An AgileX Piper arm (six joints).
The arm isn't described. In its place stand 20 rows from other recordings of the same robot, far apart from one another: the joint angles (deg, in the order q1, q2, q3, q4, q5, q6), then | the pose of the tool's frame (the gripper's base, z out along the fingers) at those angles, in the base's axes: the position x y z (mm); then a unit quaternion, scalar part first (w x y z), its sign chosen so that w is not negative.
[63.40 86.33 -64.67 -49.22 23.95 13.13] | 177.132 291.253 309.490 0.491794 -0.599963 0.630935 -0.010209
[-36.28 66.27 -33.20 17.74 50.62 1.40] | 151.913 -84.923 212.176 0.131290 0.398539 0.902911 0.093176
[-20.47 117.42 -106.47 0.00 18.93 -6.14] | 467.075 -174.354 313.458 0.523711 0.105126 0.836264 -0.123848
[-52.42 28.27 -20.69 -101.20 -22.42 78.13] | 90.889 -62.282 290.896 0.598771 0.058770 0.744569 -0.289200
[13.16 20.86 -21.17 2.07 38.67 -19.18] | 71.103 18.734 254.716 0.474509 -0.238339 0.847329 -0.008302
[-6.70 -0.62 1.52 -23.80 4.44 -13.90] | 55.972 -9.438 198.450 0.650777 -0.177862 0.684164 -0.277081
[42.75 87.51 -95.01 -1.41 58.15 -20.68] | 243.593 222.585 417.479 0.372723 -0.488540 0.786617 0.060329
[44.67 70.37 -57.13 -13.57 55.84 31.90] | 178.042 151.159 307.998 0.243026 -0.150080 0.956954 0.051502
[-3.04 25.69 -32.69 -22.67 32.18 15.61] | 86.477 -23.298 326.108 0.577548 0.054781 0.805847 -0.118525
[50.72 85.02 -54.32 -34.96 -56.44 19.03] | 170.045 276.534 352.922 0.691946 -0.417043 0.371854 0.457177
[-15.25 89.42 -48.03 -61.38 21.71 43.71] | 290.474 -109.820 211.555 0.305686 0.055158 0.918636 -0.244174
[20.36 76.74 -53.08 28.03 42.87 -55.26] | 236.550 118.817 274.198 0.288549 -0.472621 0.823635 0.122450
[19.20 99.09 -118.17 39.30 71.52 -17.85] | 318.499 168.799 468.910 0.337783 -0.294384 0.826877 0.339875
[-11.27 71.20 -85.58 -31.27 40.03 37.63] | 246.236 -80.047 482.635 0.592687 0.263074 0.750386 -0.128198
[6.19 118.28 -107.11 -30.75 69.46 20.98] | 445.445 4.487 272.047 0.177787 0.062388 0.956570 -0.222427
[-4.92 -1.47 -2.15 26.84 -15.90 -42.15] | 43.395 -15.033 248.767 0.811329 -0.002841 0.554171 -0.186096
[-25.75 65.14 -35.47 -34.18 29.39 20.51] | 178.226 -113.821 244.100 0.284678 0.174090 0.914338 -0.229427
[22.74 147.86 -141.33 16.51 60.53 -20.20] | 501.898 234.773 178.671 0.235757 -0.315799 0.907780 0.143616
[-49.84 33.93 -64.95 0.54 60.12 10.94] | 39.390 -45.525 440.738 0.514404 0.424296 0.723983 -0.176665
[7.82 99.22 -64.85 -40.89 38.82 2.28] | 355.090 11.074 219.373 0.200006 -0.270022 0.908105 -0.249862
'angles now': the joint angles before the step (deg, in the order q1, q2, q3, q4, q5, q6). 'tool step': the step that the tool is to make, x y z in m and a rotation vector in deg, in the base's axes. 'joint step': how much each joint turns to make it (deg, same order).
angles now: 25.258, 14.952, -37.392, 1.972, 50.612, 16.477
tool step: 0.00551, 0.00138, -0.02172, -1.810, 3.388, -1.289
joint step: -1.190, -0.309, 4.214, -0.242, -0.070, -0.015
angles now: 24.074, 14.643, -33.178, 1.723, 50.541, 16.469
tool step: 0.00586, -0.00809, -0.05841, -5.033, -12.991, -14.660
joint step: -21.915, -10.657, 16.730, 7.481, -16.704, -16.476
